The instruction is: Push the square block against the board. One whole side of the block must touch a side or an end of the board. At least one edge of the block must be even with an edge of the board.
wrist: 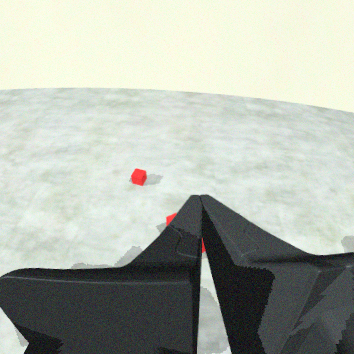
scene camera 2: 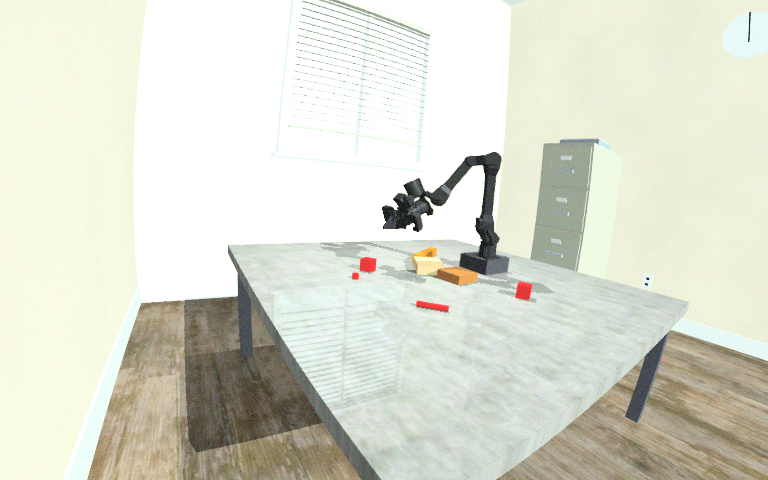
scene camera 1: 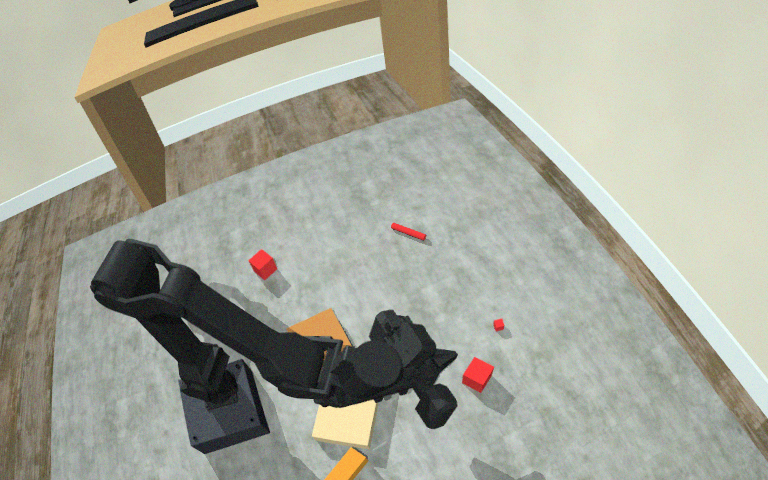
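Seen in the pictures: gripper, fingertip midpoint: [wrist: 198,202] [scene camera 2: 383,227] [scene camera 1: 455,354]; arm's base, origin of the base link: [scene camera 2: 487,256] [scene camera 1: 219,390].
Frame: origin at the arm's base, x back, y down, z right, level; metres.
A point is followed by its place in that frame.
Observation:
The square block, flat and orange-brown [scene camera 1: 323,322] @(z -0.091, x -0.224, y 0.027 m) [scene camera 2: 457,275] @(z -0.107, x -0.246, y 0.027 m), lies on the table. The board, a pale yellow rectangular slab [scene camera 1: 343,423] @(z 0.119, x -0.201, y 0.027 m) [scene camera 2: 428,264] @(z 0.040, x -0.253, y 0.027 m), lies beside it. In scene camera 1 the arm covers the stretch between them; in scene camera 2 their near corners look close, but I cannot tell whether they touch. Their sides look turned at different angles. My gripper [scene camera 1: 454,354] @(z 0.116, x -0.403, y -0.089 m) [scene camera 2: 387,219] @(z 0.116, x -0.403, y -0.089 m) [wrist: 198,202] @(z 0.116, x -0.403, y -0.089 m) is shut and empty, raised above the table and out past the board on the side of the larger red cube. Block and board do not show in the wrist view.
A red cube [scene camera 1: 478,374] @(z 0.123, x -0.447, y 0.016 m) [scene camera 2: 368,264] @(z 0.096, x -0.459, y 0.031 m) and a tiny red cube [scene camera 1: 498,324] @(z 0.036, x -0.531, y 0.040 m) [scene camera 2: 355,276] @(z 0.026, x -0.537, y 0.047 m) [wrist: 139,177] @(z 0.038, x -0.526, y 0.041 m) lie near the gripper's side. Another red cube [scene camera 1: 262,264] @(z -0.270, x -0.134, y 0.016 m) [scene camera 2: 523,290] @(z -0.297, x -0.149, y 0.030 m) and a red rod [scene camera 1: 408,231] @(z -0.252, x -0.457, y 0.044 m) [scene camera 2: 432,306] @(z -0.262, x -0.463, y 0.048 m) lie farther off. An orange piece [scene camera 1: 347,465] @(z 0.194, x -0.184, y 0.025 m) [scene camera 2: 425,252] @(z 0.216, x -0.137, y 0.025 m) lies by the board.

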